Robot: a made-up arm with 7 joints.
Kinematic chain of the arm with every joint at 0, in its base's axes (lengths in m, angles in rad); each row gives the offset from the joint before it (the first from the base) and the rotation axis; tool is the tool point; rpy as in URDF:
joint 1: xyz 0 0.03 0.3 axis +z
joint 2: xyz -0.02 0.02 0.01 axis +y
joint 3: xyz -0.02 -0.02 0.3 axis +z
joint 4: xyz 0.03 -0.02 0 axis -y
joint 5: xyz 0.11 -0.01 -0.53 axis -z
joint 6: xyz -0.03 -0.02 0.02 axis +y
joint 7: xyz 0.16 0 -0.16 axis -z
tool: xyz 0 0.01 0.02 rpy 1.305 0.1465 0.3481
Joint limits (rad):
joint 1: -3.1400..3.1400
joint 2: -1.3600..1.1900
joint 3: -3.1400..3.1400
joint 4: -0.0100..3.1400
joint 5: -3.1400..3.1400
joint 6: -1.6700..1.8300
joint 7: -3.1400..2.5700
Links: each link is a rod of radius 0.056 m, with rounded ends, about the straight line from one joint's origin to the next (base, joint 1, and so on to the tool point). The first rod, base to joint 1, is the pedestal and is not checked.
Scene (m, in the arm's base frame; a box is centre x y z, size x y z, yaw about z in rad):
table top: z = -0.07
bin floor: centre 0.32 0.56 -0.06 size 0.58 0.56 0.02 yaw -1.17
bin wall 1: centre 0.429 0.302 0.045 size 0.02 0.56 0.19 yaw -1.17
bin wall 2: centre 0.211 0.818 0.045 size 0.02 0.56 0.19 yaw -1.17
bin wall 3: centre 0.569 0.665 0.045 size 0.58 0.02 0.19 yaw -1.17
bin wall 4: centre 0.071 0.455 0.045 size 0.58 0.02 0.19 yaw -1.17
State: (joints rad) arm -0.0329 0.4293 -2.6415 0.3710 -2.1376 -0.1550 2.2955
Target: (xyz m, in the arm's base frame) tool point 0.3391 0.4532 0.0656
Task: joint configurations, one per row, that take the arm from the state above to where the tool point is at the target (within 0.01 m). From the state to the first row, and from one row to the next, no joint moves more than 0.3 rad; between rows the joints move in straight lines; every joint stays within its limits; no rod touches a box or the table.
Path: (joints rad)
1: -0.3175 0.5404 -2.7246 0.5107 -2.1477 -0.0703 2.1946
2: -0.6021 0.6514 -2.8077 0.6505 -2.1578 0.0144 2.0938
3: -0.8867 0.7625 -2.8908 0.7902 -2.1679 0.0991 1.9929
4: -1.1713 0.8736 -2.9738 0.9299 -2.1780 0.1837 1.8920
5: -1.4559 0.9847 -3.0569 1.0696 -2.1881 0.2684 1.7912
6: -1.7405 1.0957 -3.1400 1.2094 -2.1982 0.3531 1.6903
7: -1.8591 0.8413 -3.1400 1.0259 -2.1575 0.4487 1.8417
8: -1.9776 0.5869 -3.1400 0.8425 -2.1167 0.5443 1.9930
9: -2.0962 0.3325 -3.1400 0.6590 -2.0759 0.6399 2.1444
10: -2.2148 0.0781 -3.1400 0.4756 -2.0352 0.7355 2.2958

